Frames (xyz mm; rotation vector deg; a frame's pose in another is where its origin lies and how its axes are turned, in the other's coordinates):
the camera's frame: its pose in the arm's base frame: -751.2 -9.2 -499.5 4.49 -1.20 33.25
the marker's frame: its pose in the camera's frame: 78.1 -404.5 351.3 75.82 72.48 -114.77
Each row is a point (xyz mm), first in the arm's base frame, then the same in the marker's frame.
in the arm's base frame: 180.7 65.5 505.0
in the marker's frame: -923.4 274.8 -323.4
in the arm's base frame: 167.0 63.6 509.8
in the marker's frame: -921.4 260.4 -322.1
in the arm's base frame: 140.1 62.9 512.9
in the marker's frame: -911.9 235.0 -322.8
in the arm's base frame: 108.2 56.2 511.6
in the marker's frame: -895.8 207.0 -318.0
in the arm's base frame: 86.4 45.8 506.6
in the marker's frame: -880.7 189.6 -309.2
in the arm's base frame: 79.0 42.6 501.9
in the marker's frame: -872.9 185.1 -306.7
